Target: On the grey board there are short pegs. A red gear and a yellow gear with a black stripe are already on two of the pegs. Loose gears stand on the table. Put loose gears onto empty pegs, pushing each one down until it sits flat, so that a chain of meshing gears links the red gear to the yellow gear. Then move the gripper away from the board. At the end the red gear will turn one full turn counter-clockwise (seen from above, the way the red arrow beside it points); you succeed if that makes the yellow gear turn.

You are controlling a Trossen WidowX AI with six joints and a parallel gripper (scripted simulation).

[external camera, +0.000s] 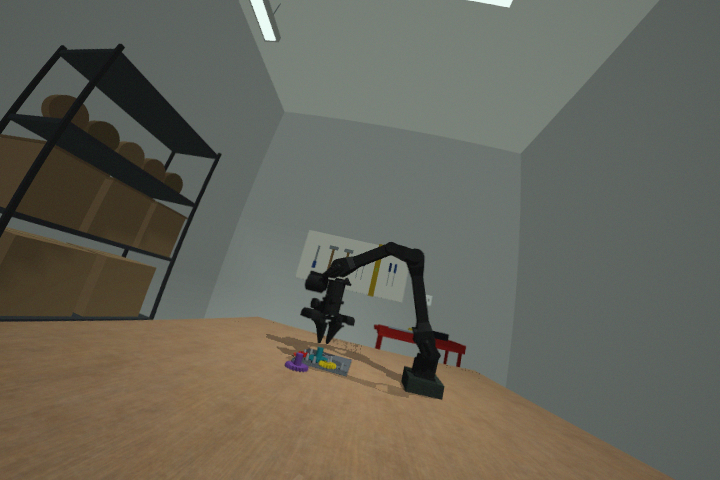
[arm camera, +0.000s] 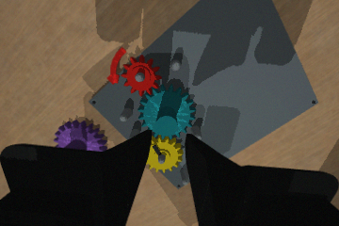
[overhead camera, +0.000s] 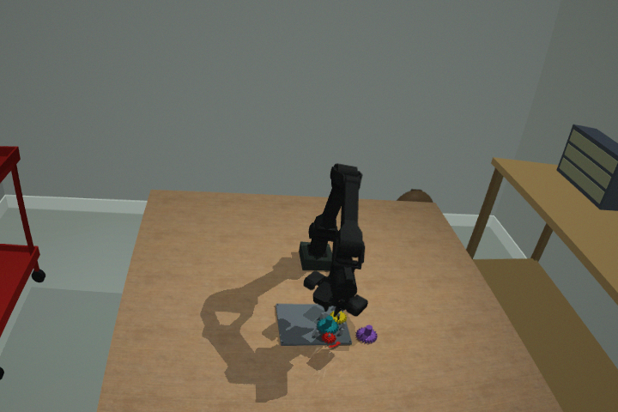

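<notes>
The teal gear is 4 cm below my gripper tip. Also, from my gripper tip: yellow gear 5 cm below, 4 cm to the left, 4 cm behind; then red gear 5 cm below, 5 cm ahead; then red arrow 7 cm ahead, 6 cm below, 1 cm to the left.
</notes>
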